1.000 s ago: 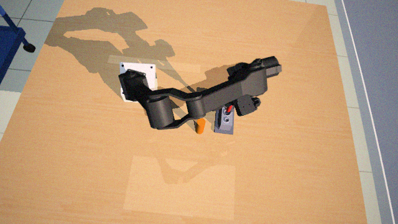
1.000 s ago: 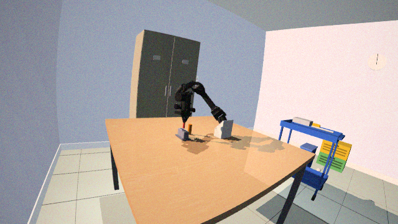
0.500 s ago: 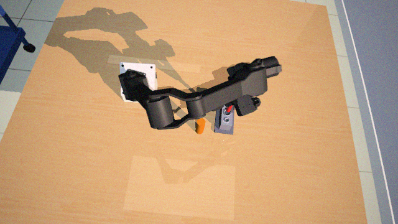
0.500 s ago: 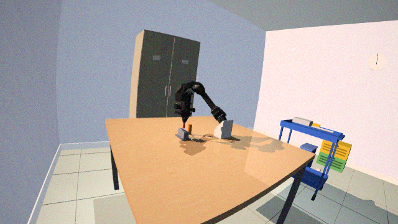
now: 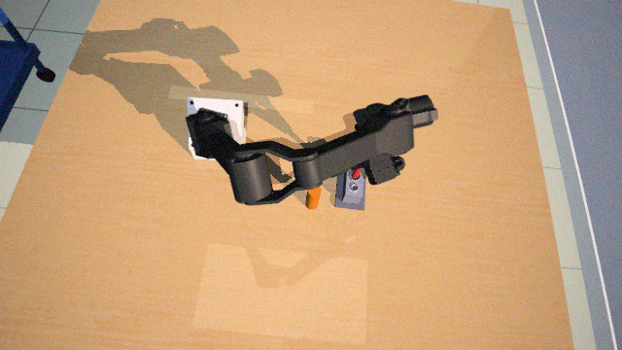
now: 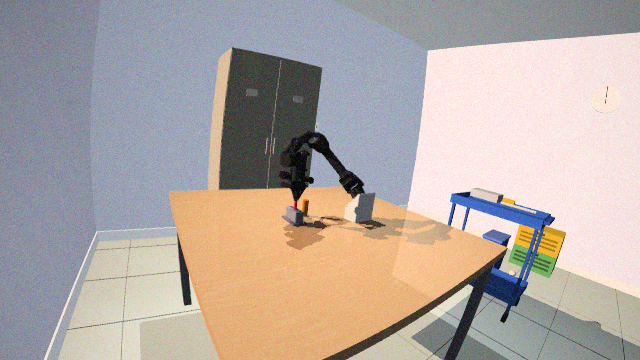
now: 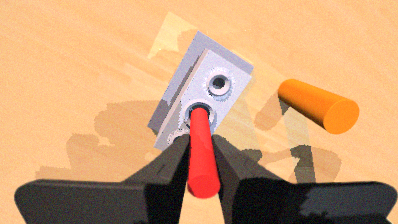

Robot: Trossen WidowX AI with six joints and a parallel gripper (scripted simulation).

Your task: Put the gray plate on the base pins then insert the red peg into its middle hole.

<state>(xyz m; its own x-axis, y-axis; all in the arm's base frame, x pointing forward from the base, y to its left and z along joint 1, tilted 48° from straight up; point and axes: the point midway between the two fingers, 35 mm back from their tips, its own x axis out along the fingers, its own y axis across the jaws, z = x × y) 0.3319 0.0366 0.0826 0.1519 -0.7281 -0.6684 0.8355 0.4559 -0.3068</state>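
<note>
My gripper tip is now right at the red peg. From my gripper tip the other things lie so: orange cylinder (90 mm behind, 70 mm to the right, 60 mm below); then gray plate (50 mm below); then base (90 mm below).
</note>
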